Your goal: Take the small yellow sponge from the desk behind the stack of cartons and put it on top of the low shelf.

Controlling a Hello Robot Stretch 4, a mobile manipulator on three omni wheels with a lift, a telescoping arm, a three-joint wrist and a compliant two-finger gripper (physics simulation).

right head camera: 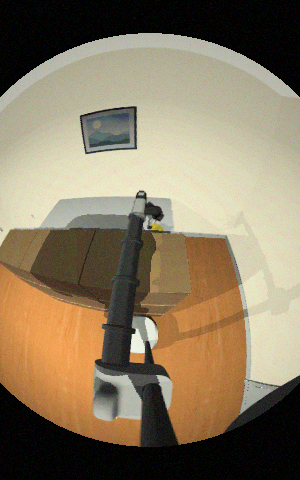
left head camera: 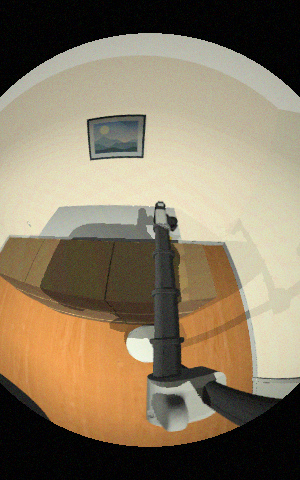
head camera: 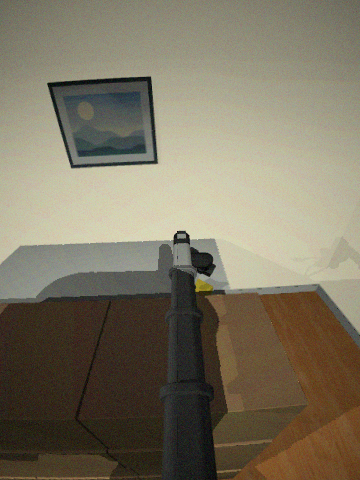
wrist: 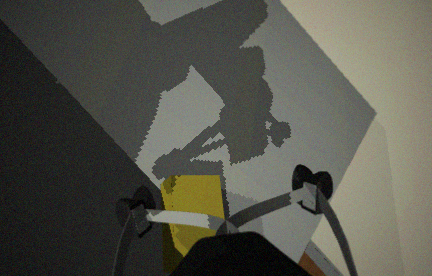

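Seen in the pictures: gripper, fingertip midpoint: (right head camera: 154, 220) (wrist: 223, 191); robot's base, origin of the base link: (right head camera: 138, 333) (left head camera: 146, 342).
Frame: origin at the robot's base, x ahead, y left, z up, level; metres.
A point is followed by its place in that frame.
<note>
The yellow sponge (head camera: 202, 286) @(y -0.104, x 0.849, z 0.738 m) (right head camera: 156, 228) @(y -0.106, x 0.834, z 0.738 m) (wrist: 196, 192) @(y -0.079, x 0.874, z 0.738 m) is on the grey desk (head camera: 55, 260) @(y 0.871, x 1.164, z 0.693 m) (left head camera: 95, 214) @(y 0.623, x 1.172, z 0.693 m) (wrist: 325, 105) @(y -0.146, x 1.245, z 0.693 m), close to its carton-side edge. My gripper (wrist: 223, 191) @(y -0.087, x 0.866, z 0.802 m) is open and empty. In the wrist view the sponge shows between the spread fingers, nearer the left fingertip, and the left finger's strip crosses in front of it. In the head view the dark gripper is just above the sponge; whether they touch I cannot tell. The stack of cartons (head camera: 45, 350) @(y 0.340, x 0.347, z 1.053 m) (left head camera: 75, 270) @(y 0.365, x 0.320, z 1.053 m) (right head camera: 112, 260) @(y 0.083, x 0.340, z 1.053 m) stands in front of the desk and hides its lower part. The low shelf does not show.
My extended arm (head camera: 186, 350) @(y -0.002, x 0.290, z 1.158 m) (left head camera: 166, 305) @(y 0.002, x 0.181, z 1.161 m) (right head camera: 121, 300) @(y -0.003, x 0.160, z 1.162 m) passes over the cartons. A wall with a framed picture (head camera: 107, 122) @(y 0.400, x 1.395, z 1.491 m) (left head camera: 116, 137) @(y 0.390, x 1.395, z 1.460 m) (right head camera: 108, 130) @(y 0.393, x 1.396, z 1.463 m) rises behind the desk. Wooden floor (head camera: 325, 360) @(y -1.045, x 0.784, z -0.027 m) shows to the right of the cartons. A white round object (left head camera: 140, 345) @(y 0.064, x -0.022, z 0.187 m) is on the floor by the cartons.
</note>
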